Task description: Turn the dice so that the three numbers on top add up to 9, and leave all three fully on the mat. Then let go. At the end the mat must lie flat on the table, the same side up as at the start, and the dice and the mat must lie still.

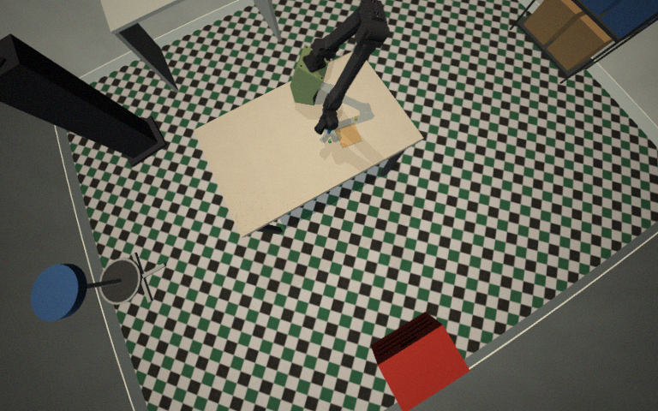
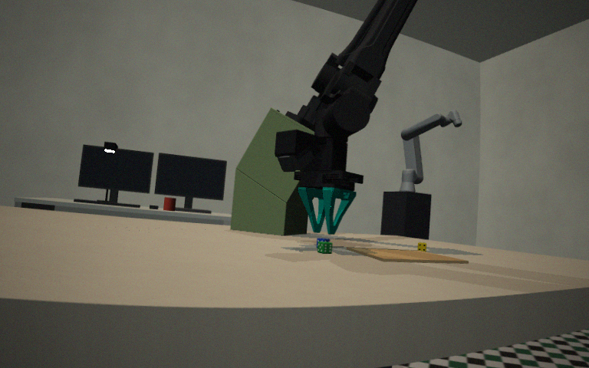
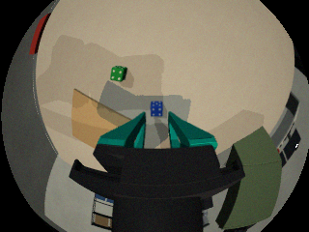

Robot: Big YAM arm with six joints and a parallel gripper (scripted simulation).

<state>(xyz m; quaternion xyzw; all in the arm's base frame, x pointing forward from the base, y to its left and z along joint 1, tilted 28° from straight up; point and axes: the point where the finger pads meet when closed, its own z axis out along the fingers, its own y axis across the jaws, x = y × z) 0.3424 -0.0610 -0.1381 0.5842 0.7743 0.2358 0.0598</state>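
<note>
The blue die is 2 cm below my hand. From my hand the other things lie so: green die 6 cm ahead, 3 cm to the right, 2 cm below; yellow die 21 cm to the left, 2 cm below, 2 cm ahead; mat 9 cm to the left, 9 cm ahead, 3 cm below.
</note>
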